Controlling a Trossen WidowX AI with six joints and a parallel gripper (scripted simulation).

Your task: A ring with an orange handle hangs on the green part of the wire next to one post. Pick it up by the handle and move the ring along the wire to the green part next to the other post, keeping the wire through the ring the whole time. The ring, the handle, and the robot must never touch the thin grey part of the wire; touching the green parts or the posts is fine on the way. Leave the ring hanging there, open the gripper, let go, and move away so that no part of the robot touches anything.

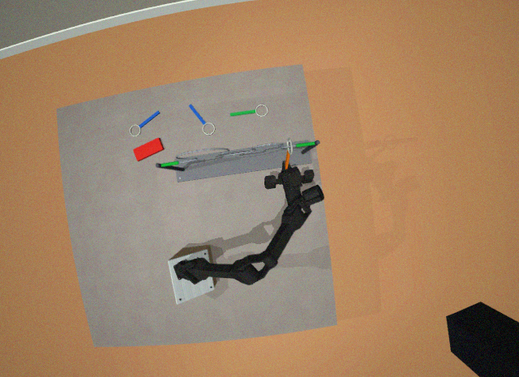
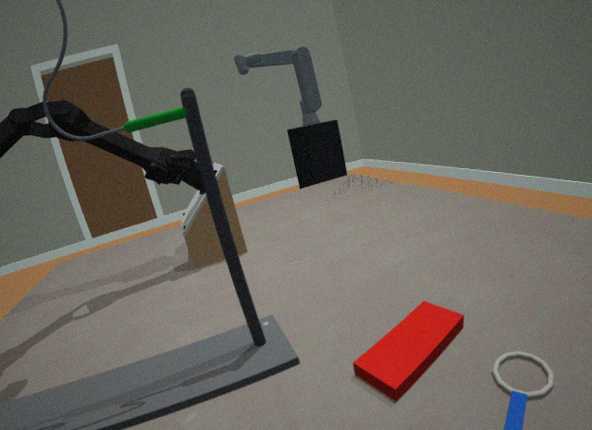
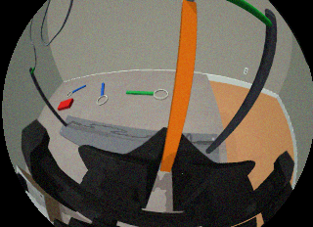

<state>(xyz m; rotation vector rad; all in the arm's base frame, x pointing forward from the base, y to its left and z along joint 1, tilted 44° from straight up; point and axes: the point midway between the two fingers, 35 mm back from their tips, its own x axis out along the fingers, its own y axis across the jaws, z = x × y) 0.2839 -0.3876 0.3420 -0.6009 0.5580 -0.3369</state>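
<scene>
The ring with orange handle lies 20 mm ahead of my gripper tip, 10 mm to the right of it and 90 mm above it. The rest, counted from my gripper tip: green-handled ring 270 mm ahead, 60 mm to the left, 180 mm below; red block 240 mm ahead, 580 mm to the left, 180 mm below.
</scene>
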